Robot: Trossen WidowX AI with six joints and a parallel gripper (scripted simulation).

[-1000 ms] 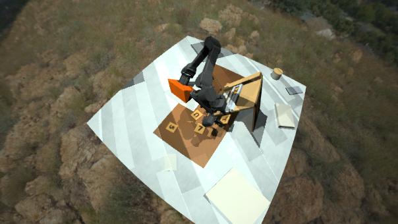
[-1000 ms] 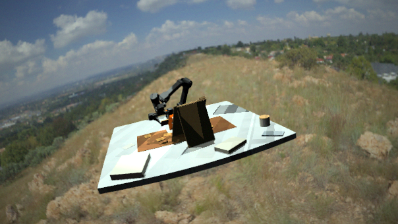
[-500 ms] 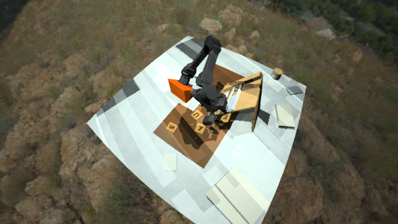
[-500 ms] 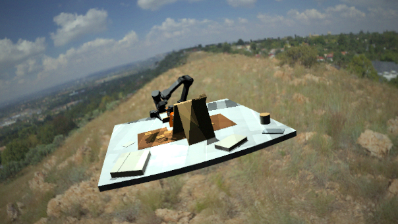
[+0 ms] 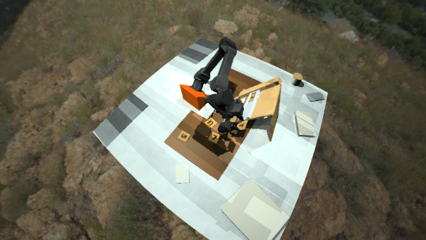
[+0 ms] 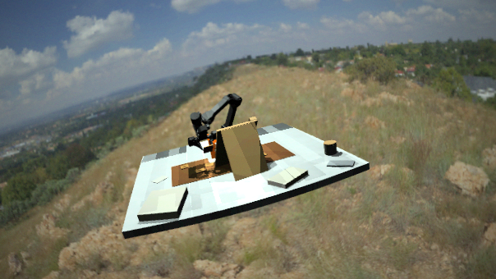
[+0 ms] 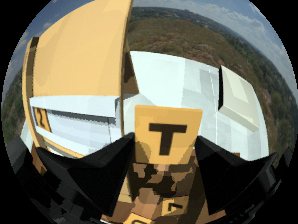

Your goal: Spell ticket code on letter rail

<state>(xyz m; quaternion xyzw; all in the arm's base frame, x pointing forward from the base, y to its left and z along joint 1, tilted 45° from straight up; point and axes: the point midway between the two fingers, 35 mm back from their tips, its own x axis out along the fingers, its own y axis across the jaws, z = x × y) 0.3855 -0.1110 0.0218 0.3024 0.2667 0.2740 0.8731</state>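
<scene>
My gripper tip is now 11 cm past the ticket, 16 cm to the right of it and 8 cm above it. From my gripper tip the other things lie so: cream block: 28 cm ahead, 38 cm to the left, 15 cm below; brown mat: 21 cm behind, 9 cm to the left, 16 cm below; pale card: 8 cm behind, 36 cm to the right, 16 cm below.
</scene>
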